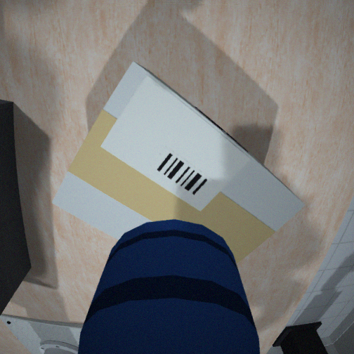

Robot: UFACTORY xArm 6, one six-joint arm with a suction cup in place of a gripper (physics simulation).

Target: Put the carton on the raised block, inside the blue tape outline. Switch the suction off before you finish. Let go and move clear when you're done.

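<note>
The carton [132,172] lies flat on the wood-grain table, turned at an angle. Its pale top has a tan tape band, a white label and a barcode. My suction gripper [175,231], dark blue with darker bands, comes in from the bottom and overlaps the carton's lower edge. Its cup face is hidden, so contact is not visible; there is no sign that it holds the carton. The raised block [12,210] shows as a dark side face at the left edge, apart from the carton. The blue tape outline does not show.
A pale plate [37,327] with a grey round part [57,348] is at the bottom left. A black stand [301,341] is at the bottom right. Light tiled floor [336,267] lies beyond the table's right edge.
</note>
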